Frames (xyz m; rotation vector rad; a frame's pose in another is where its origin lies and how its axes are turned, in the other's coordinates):
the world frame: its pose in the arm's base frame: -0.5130 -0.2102 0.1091 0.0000 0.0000 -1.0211
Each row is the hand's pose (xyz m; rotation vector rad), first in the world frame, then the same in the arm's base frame.
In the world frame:
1: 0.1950 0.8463 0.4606 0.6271 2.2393 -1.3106
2: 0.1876 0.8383 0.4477 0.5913 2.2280 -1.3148
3: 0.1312 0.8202 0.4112 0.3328 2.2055 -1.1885
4: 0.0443 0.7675 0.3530 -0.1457 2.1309 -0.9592
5: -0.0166 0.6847 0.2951 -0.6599 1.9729 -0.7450
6: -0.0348 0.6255 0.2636 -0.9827 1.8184 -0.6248
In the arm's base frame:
1: 0.3105 0.0657 0.5697 -1.8441 -1.8507 1.6373
2: 0.2998 0.0678 0.5568 -1.8155 -1.8724 1.6630
3: 0.2549 0.1064 0.5203 1.5764 2.0299 -1.6462
4: 0.1646 0.1530 0.4621 1.0300 2.1749 -1.4881
5: 0.0622 0.1617 0.4042 0.4286 2.2559 -1.3168
6: 0.0022 0.1463 0.3727 0.0340 2.2552 -1.2107

